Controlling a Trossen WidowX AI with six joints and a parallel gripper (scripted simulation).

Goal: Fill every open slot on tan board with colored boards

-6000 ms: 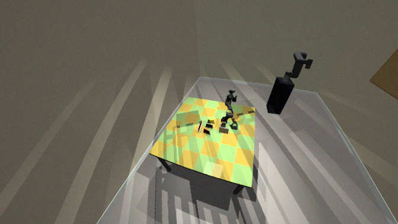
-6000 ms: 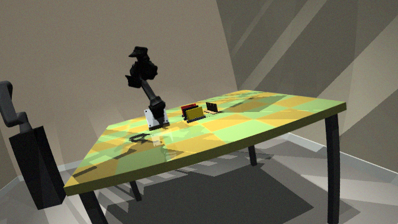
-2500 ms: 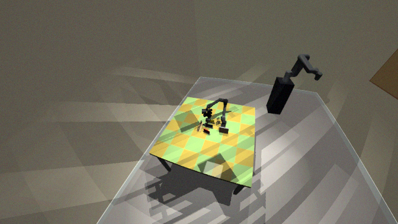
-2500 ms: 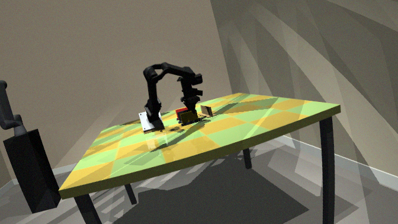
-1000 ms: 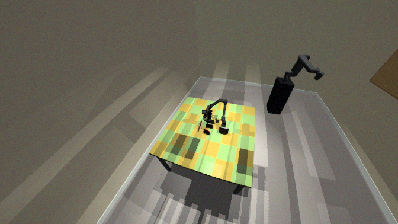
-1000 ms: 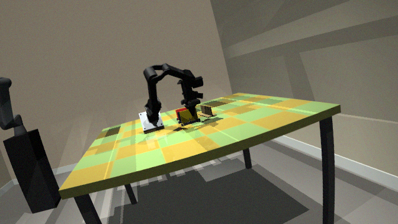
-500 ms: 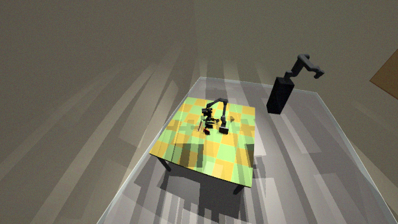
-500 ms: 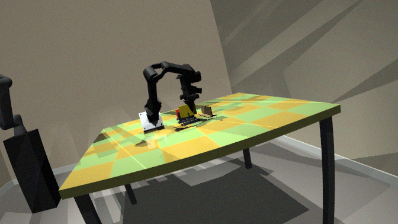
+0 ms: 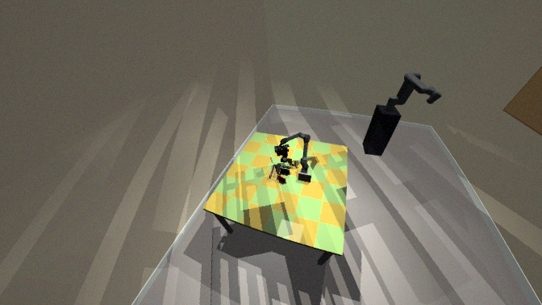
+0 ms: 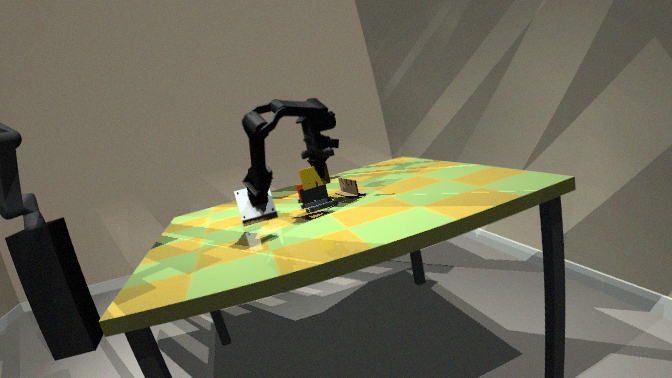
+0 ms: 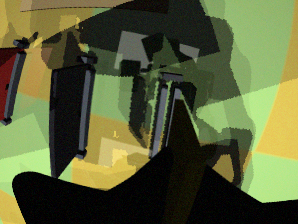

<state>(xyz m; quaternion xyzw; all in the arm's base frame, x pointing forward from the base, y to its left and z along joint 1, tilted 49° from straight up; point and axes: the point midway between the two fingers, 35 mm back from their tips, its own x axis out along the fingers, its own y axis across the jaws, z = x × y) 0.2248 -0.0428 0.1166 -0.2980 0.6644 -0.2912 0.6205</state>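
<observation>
The tan board lies 12 cm ahead of my gripper tip, 11 cm to the left of it and 8 cm below it. Round my gripper tip: yellow board 3 cm behind; red board 20 cm to the left, 8 cm below; nearly black board 2 cm behind, 9 cm to the left, 8 cm below.
</observation>
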